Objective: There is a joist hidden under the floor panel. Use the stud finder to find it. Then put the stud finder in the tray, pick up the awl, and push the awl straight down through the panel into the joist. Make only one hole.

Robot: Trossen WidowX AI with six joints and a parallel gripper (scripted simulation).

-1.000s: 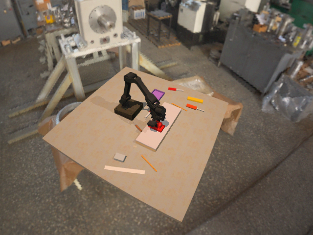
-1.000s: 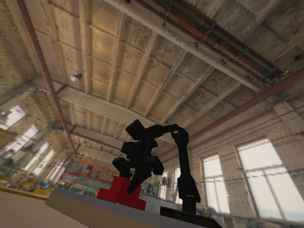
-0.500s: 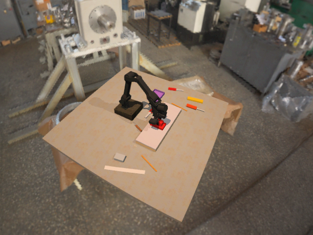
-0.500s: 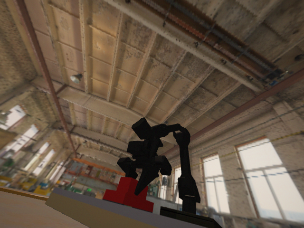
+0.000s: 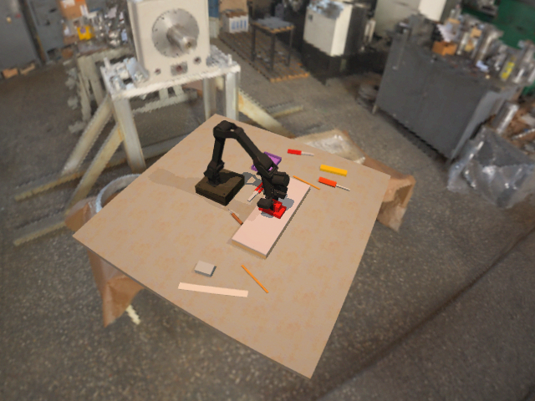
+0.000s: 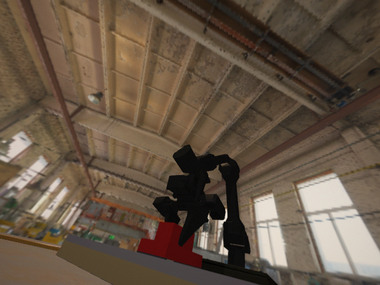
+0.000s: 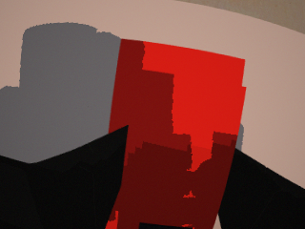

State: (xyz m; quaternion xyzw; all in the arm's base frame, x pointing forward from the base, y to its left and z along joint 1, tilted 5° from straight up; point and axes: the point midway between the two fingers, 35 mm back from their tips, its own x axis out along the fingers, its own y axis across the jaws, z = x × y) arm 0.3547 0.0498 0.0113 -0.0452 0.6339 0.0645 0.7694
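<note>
Right now my gripper tip is 4 cm past the indicator window, 3 cm below it and 1 cm to the left of it. Also, from my gripper tip: purple tray 30 cm to the left, 27 cm behind, 5 cm below; then awl 16 cm behind, 13 cm to the right, 6 cm below; then stud finder 3 cm behind, 2 cm above.
</note>
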